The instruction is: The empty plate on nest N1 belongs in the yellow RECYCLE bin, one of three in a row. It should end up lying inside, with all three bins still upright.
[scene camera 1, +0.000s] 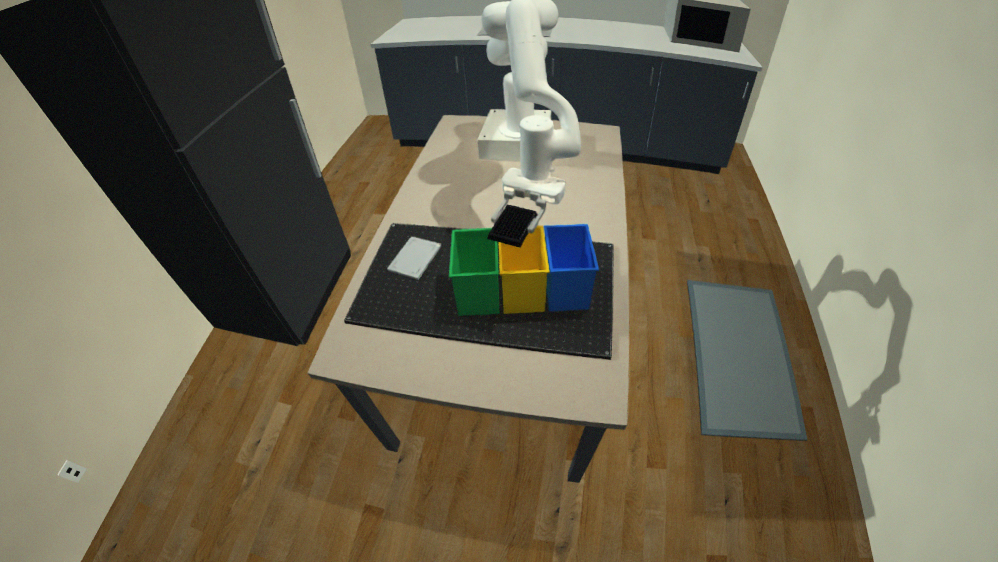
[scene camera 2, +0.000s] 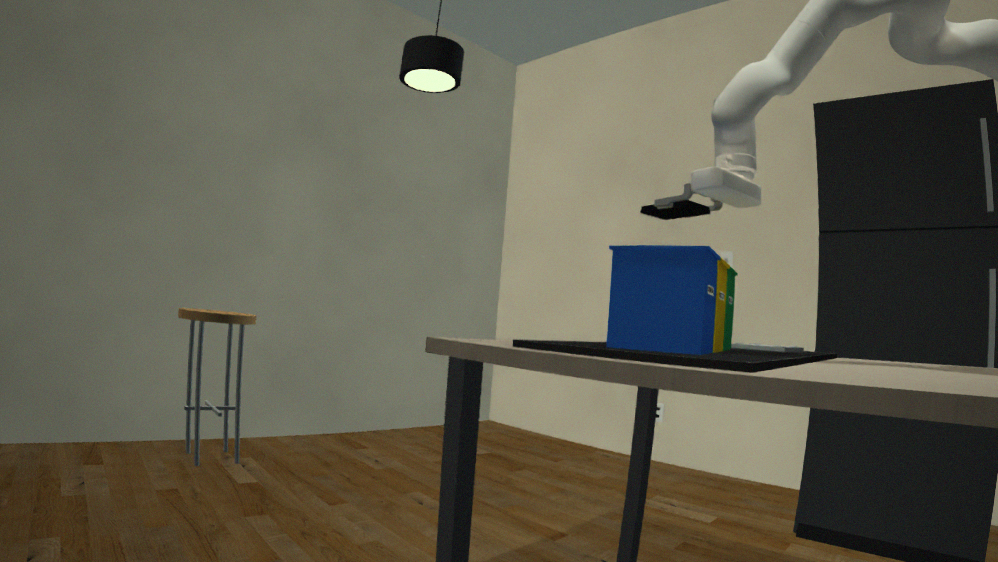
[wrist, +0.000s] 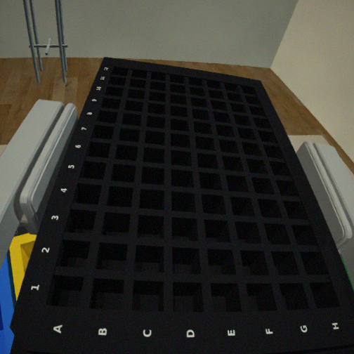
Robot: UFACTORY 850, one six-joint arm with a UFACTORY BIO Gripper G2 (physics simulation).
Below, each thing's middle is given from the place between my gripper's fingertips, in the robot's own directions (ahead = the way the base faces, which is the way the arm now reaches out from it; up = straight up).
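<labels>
The black plate (scene camera 1: pixel 511 227) is 10 mm behind my hand. The green bin (scene camera 1: pixel 474 270) is 210 mm below my hand, 110 mm to the right of it and 20 mm behind it. There's a yellow bin (scene camera 1: pixel 524 270) as well, 210 mm below my hand, 20 mm to the left of it and 40 mm behind it. And the blue bin (scene camera 2: pixel 662 298), that's 210 mm below my hand, 60 mm behind it and 160 mm to the left of it.
</labels>
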